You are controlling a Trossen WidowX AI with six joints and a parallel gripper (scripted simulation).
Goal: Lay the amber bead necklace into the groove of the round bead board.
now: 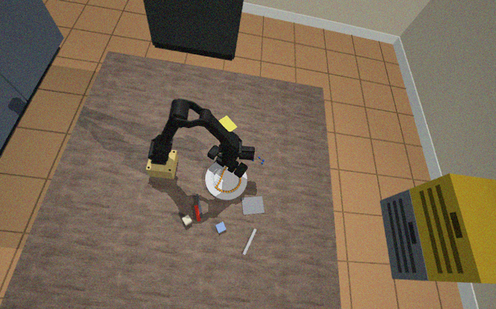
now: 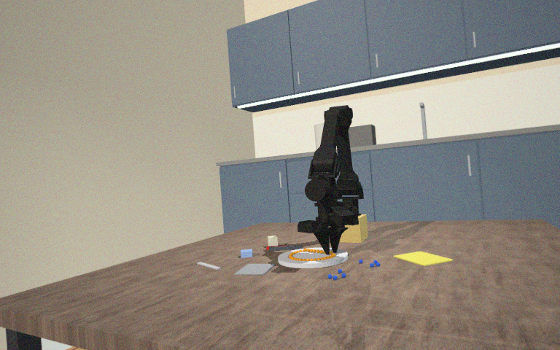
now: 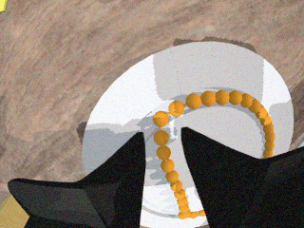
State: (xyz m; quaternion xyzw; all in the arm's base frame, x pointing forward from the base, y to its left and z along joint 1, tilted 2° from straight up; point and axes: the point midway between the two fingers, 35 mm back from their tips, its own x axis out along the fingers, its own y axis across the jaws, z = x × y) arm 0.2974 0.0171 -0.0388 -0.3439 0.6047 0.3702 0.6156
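Now: gripper tip 210 mm to the left of the red stick, 100 mm past it and 10 mm above it. Also, from my gripper tip: yellow sheet 240 mm to the left, 30 mm behind, 10 mm below; light blue cube 280 mm to the right, 10 mm below; grey square tile 170 mm to the right, 140 mm ahead, 10 mm below.
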